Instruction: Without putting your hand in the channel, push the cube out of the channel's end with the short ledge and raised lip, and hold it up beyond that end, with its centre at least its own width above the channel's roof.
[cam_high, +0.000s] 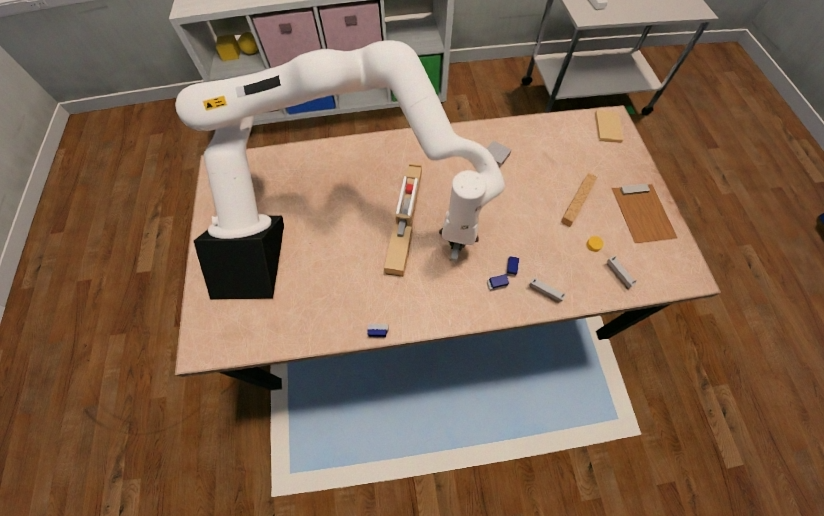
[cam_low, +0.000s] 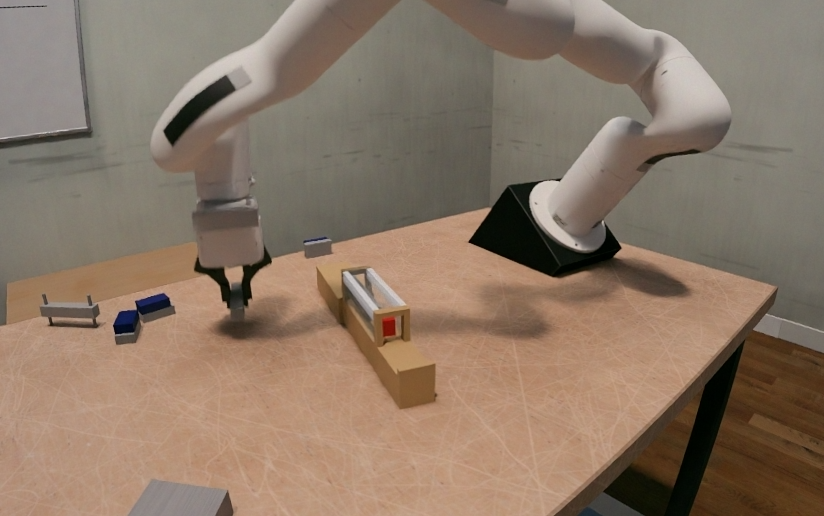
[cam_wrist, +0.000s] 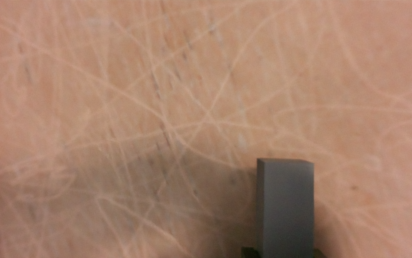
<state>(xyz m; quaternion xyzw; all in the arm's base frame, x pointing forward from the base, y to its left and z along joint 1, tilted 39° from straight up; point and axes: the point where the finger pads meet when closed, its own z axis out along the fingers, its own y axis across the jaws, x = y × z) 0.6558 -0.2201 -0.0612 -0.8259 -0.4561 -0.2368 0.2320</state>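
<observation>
Now: the wooden channel 19 cm to the left of my hand, 12 cm behind it and 1 cm below it. From my hand the other things lie so: pale grey bar: 1 cm below; grey pegged rail: 23 cm ahead, 21 cm to the right, 3 cm below; red cube: 24 cm to the left, 10 cm behind, 1 cm below.
</observation>
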